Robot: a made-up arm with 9 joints. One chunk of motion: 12 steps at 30 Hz.
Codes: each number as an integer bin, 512 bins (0 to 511) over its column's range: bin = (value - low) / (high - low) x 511, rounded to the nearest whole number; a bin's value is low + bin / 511 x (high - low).
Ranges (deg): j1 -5..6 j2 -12..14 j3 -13..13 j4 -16..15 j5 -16..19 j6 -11..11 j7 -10..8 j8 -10..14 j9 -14..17
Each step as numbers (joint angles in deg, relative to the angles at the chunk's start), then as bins.
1 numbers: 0.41 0.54 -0.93 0.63 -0.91 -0.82 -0.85 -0.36 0.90
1 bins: 251 246 237 274 220 236 260 205 246
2 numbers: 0.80 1.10 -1.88 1.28 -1.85 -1.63 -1.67 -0.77 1.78
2 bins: 269 257 219 285 207 218 236 197 260
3 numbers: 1.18 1.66 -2.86 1.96 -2.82 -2.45 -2.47 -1.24 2.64
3 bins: 287 268 199 296 192 199 214 187 274
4 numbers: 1.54 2.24 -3.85 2.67 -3.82 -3.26 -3.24 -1.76 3.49
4 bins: 304 280 180 308 178 180 192 175 288
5 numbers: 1.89 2.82 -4.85 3.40 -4.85 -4.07 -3.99 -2.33 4.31
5 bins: 320 291 160 320 163 161 171 163 302
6 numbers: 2.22 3.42 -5.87 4.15 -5.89 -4.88 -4.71 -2.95 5.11
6 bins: 335 303 140 332 148 142 150 150 315
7 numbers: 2.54 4.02 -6.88 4.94 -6.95 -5.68 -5.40 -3.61 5.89
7 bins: 350 315 120 345 132 124 131 136 328
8 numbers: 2.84 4.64 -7.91 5.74 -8.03 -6.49 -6.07 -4.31 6.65
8 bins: 364 327 100 358 116 105 112 121 340
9 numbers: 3.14 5.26 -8.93 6.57 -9.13 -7.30 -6.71 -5.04 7.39
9 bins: 378 339 80 372 100 86 93 106 353
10 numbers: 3.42 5.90 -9.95 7.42 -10.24 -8.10 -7.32 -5.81 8.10
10 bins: 391 352 60 386 84 67 76 89 364
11 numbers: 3.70 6.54 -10.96 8.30 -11.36 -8.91 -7.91 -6.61 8.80
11 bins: 404 364 40 401 68 49 59 72 376
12 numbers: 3.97 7.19 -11.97 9.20 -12.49 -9.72 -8.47 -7.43 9.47
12 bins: 417 377 20 415 51 30 43 55 387
